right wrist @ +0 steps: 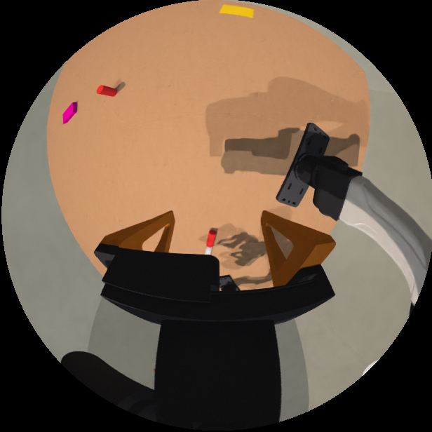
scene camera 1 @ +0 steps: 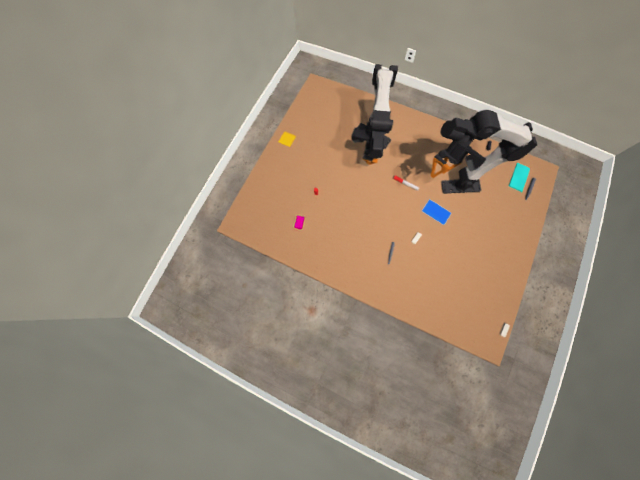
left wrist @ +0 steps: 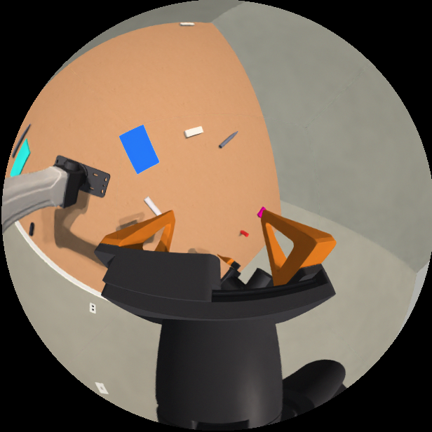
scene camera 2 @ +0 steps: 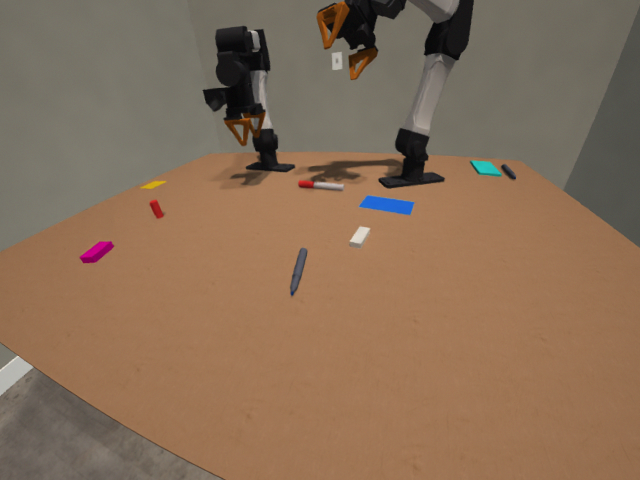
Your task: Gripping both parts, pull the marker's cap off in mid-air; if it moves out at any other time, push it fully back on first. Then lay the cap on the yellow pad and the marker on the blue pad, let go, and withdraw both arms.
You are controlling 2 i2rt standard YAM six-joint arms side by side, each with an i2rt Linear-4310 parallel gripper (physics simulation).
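Pixels of known places: left gripper, fingertip midpoint: [scene camera 1: 437, 174] [scene camera 2: 341, 64]; right gripper, fingertip midpoint: [scene camera 2: 250, 141]; left arm's base at its link origin: [scene camera 1: 460, 186] [scene camera 2: 411, 181]; right arm's base at its link origin: [scene camera 2: 270, 168].
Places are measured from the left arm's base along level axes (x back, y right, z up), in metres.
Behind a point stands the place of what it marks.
The marker's white body [scene camera 1: 410, 184] {x 0.018, y 0.266, z 0.019 m} [scene camera 2: 329, 186] {x 0.007, y 0.263, z 0.013 m} [left wrist: 152, 205] [right wrist: 208, 251] lies on the table with its red cap [scene camera 1: 397, 178] {x 0.054, y 0.328, z 0.020 m} [scene camera 2: 306, 183] {x 0.046, y 0.324, z 0.017 m} [right wrist: 211, 238] on one end; how fully it is seated is too small to tell. The blue pad [scene camera 1: 436, 211] {x -0.129, y 0.147, z 0.000 m} [scene camera 2: 387, 205] {x -0.139, y 0.149, z 0.001 m} [left wrist: 139, 149] lies to the marker's lower right in scene camera 1. The yellow pad [scene camera 1: 286, 138] {x 0.350, y 0.906, z 0.000 m} [scene camera 2: 153, 184] {x 0.348, y 0.901, z 0.001 m} [right wrist: 237, 11] lies at the far left. My left gripper [scene camera 2: 340, 63] {x -0.078, y 0.246, z 0.310 m} [left wrist: 217, 214] is open and empty, high above the table. My right gripper [scene camera 2: 250, 139] {x 0.125, y 0.470, z 0.143 m} [right wrist: 217, 215] is open and empty, lower, left of the marker.
A loose red cylinder [scene camera 1: 315, 191] {x -0.001, y 0.752, z 0.040 m} [scene camera 2: 156, 208] {x -0.002, y 0.745, z 0.029 m} and a magenta block [scene camera 1: 299, 222] {x -0.152, y 0.840, z 0.015 m} [scene camera 2: 97, 252] {x -0.166, y 0.828, z 0.014 m} lie at the left. A white block [scene camera 1: 416, 238] {x -0.266, y 0.270, z 0.012 m} and a grey pen [scene camera 1: 391, 253] {x -0.334, y 0.399, z 0.014 m} [scene camera 2: 298, 271] {x -0.341, y 0.400, z 0.014 m} lie below the blue pad in scene camera 1. A teal pad [scene camera 1: 519, 177] {x 0.034, y -0.320, z 0.008 m} lies beside a dark pen [scene camera 1: 530, 188] {x -0.034, y -0.359, z 0.016 m}.
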